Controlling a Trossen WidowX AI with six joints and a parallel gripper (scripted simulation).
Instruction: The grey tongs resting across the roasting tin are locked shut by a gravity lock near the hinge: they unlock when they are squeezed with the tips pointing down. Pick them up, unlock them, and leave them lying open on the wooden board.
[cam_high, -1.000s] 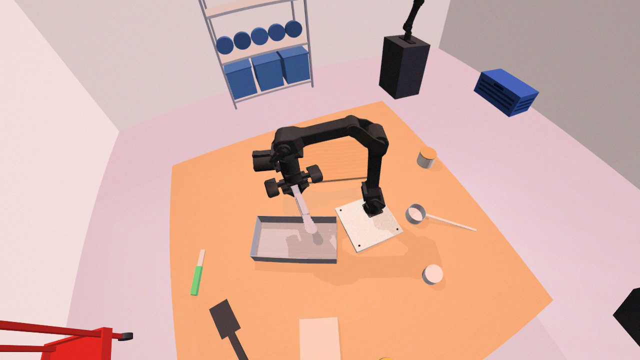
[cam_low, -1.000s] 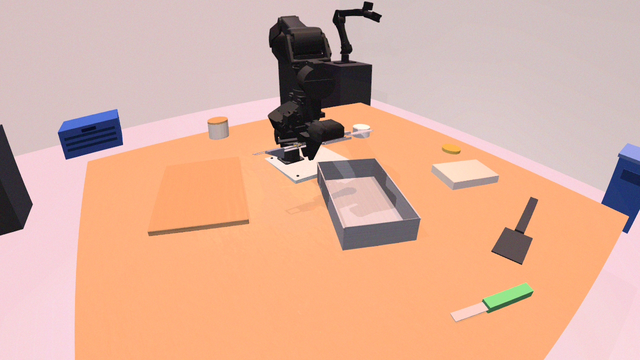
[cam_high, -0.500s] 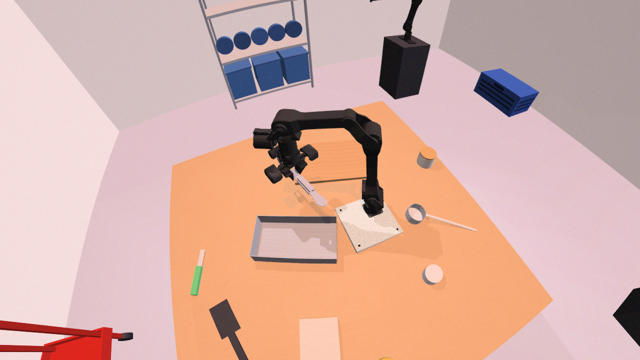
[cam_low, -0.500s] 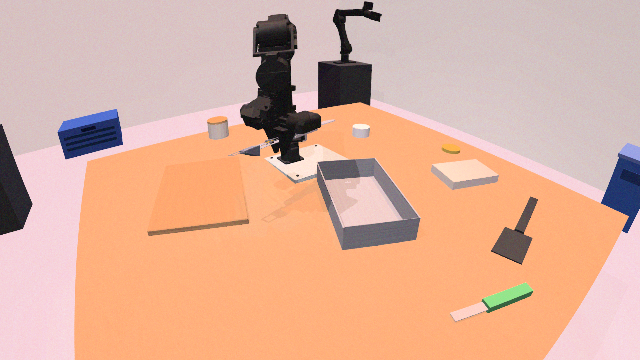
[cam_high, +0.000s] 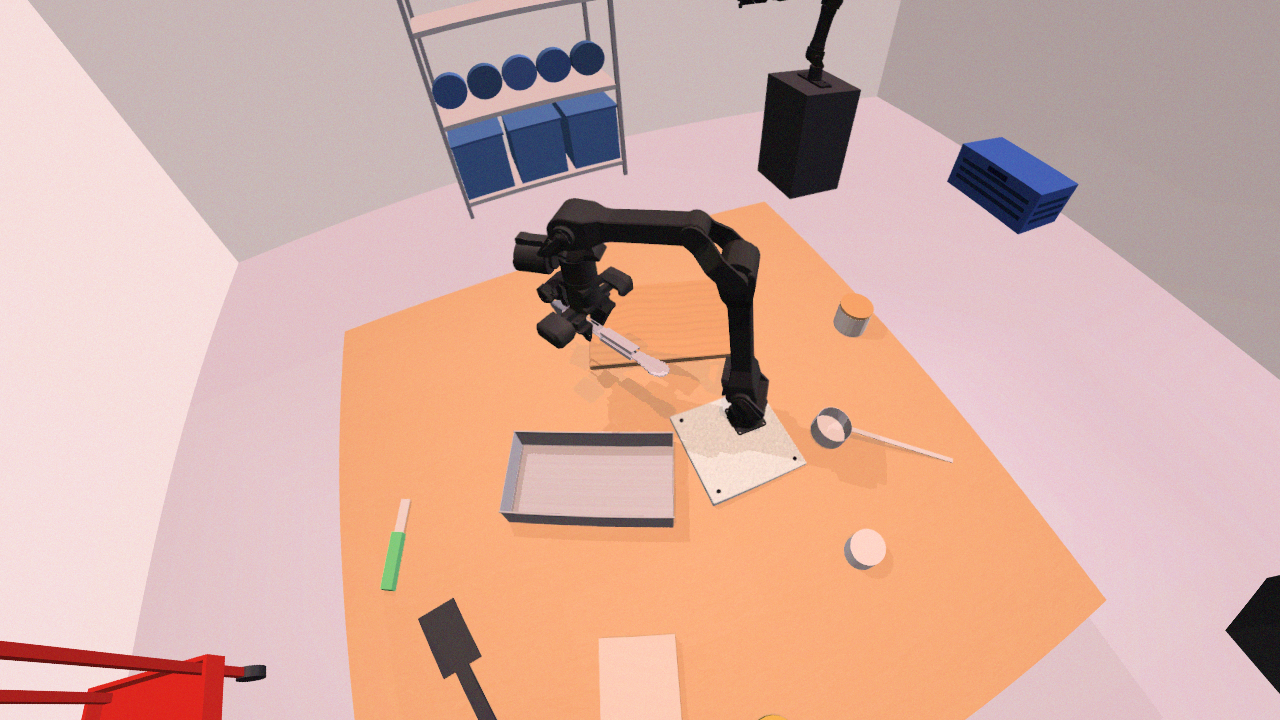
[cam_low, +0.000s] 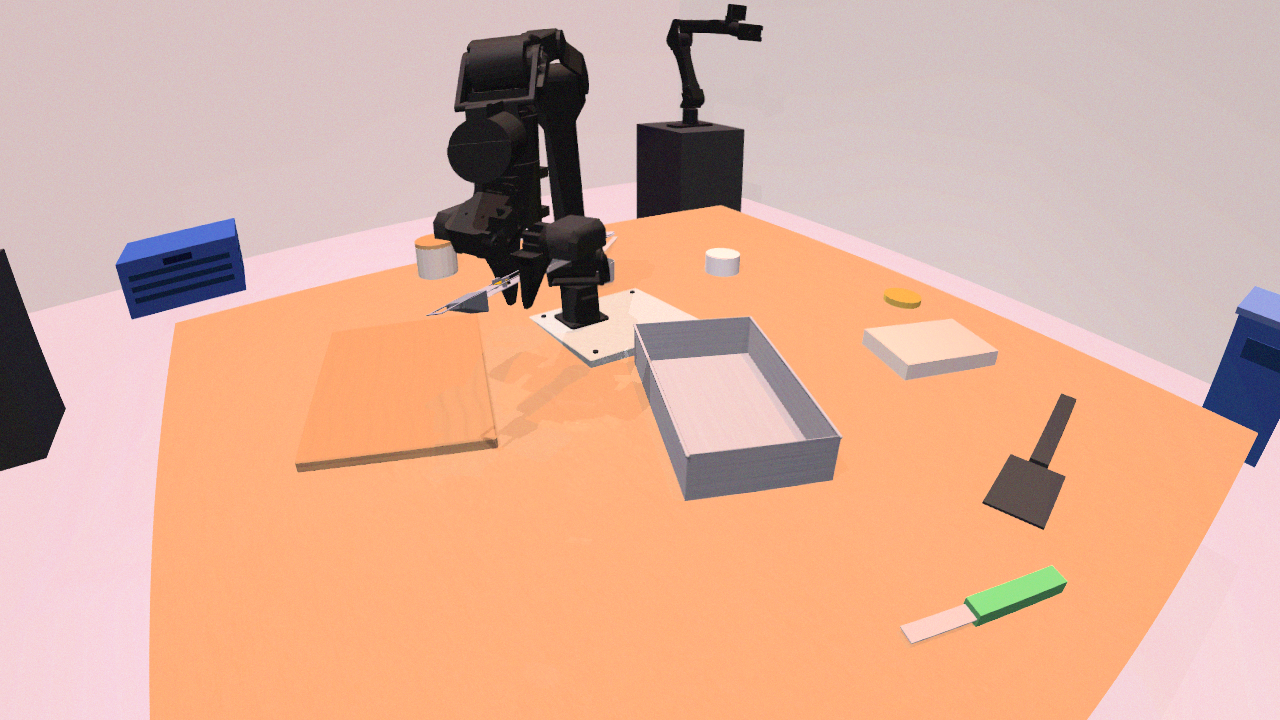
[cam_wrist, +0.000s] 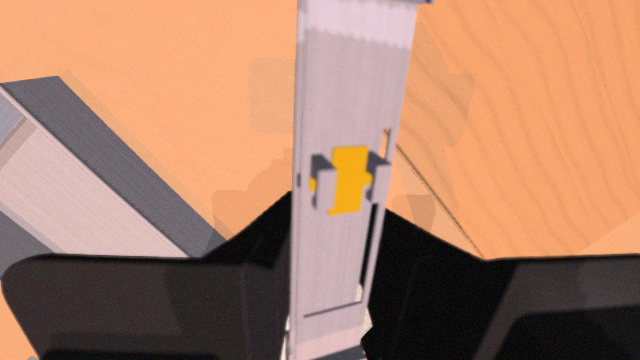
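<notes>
My gripper tip is 1 cm short of the yellow lock piece, 2 cm to the left of it and 4 cm below it. From my gripper tip the other things lie so: grey roasting tin (9 cm ahead, 21 cm to the left, 13 cm below); green-handled knife (48 cm ahead, 19 cm to the left, 15 cm below); wooden board (19 cm behind, 11 cm to the right, 15 cm below).
</notes>
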